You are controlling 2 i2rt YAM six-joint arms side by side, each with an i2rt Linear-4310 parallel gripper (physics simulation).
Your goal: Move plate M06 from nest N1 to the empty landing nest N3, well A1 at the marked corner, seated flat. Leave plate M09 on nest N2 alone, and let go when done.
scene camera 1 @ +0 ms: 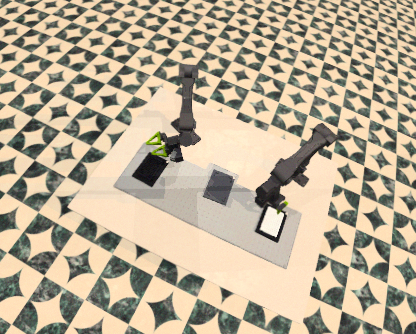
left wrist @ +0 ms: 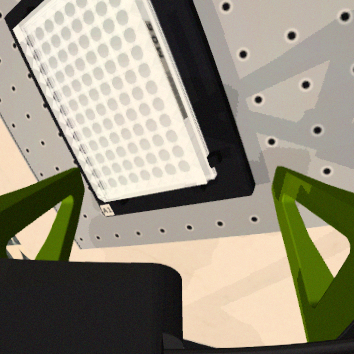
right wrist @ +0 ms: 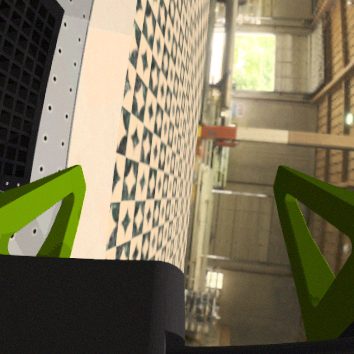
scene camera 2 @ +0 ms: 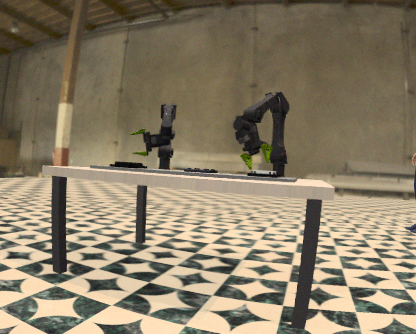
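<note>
White plate M06 (scene camera 1: 273, 221) (scene camera 2: 263, 172) (left wrist: 105, 95) lies in a black nest (scene camera 1: 266, 235) (left wrist: 200, 80), at the right in scene camera 1. The nest's A1 tag (left wrist: 107, 209) shows near the plate's lower left corner in the left wrist view. My left gripper (scene camera 2: 258, 165) (left wrist: 177, 177) is open above the near end of this plate, holding nothing. A low dark-grey nest (scene camera 1: 220, 186) (scene camera 2: 200, 170) with nothing visible on it is in the middle. A black gridded plate (scene camera 1: 150, 170) (scene camera 2: 128, 164) (right wrist: 20, 75) sits at the left; its label is not readable. My right gripper (scene camera 1: 150, 148) (scene camera 2: 132, 143) (right wrist: 179, 175) is open, empty and raised beside it, pointing sideways.
A grey perforated board (scene camera 1: 187, 204) (left wrist: 295, 60) lies under all three nest places on the pale table (scene camera 1: 185, 250) (scene camera 2: 190, 181). Both arms stand along the board's upper side in scene camera 1. A pillar (scene camera 2: 65, 125) and a person at the right edge show behind the table in scene camera 2.
</note>
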